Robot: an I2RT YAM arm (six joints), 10 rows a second.
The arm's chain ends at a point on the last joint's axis. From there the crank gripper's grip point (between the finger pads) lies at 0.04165 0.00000 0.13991 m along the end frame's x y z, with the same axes.
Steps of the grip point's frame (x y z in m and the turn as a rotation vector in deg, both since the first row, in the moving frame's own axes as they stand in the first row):
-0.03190 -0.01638 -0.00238 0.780 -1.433 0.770
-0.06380 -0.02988 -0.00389 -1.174 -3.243 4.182
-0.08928 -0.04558 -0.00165 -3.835 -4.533 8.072
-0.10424 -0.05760 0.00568 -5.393 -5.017 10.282
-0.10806 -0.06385 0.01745 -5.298 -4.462 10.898
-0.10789 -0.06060 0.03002 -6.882 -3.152 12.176
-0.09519 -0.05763 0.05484 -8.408 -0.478 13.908
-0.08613 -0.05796 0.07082 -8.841 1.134 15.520
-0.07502 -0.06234 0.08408 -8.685 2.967 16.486
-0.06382 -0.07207 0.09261 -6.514 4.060 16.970
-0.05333 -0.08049 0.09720 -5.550 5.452 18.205
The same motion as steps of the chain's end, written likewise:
-0.02840 -0.01500 -0.00337 0.780 -1.433 0.770
-0.05561 -0.03551 -0.00596 -1.174 -3.243 4.182
-0.07707 -0.06007 -0.00398 -3.835 -4.533 8.072
-0.09008 -0.07715 0.00356 -5.393 -5.017 10.282
-0.09516 -0.08365 0.01562 -5.298 -4.462 10.898
-0.09750 -0.08531 0.02950 -6.882 -3.152 12.176
-0.09034 -0.08775 0.05674 -8.408 -0.478 13.908
-0.08443 -0.09061 0.07417 -8.841 1.134 15.520
-0.07735 -0.09581 0.08888 -8.685 2.967 16.486
-0.06931 -0.10111 0.09745 -6.514 4.060 16.970
-0.06198 -0.10865 0.10300 -5.550 5.452 18.205

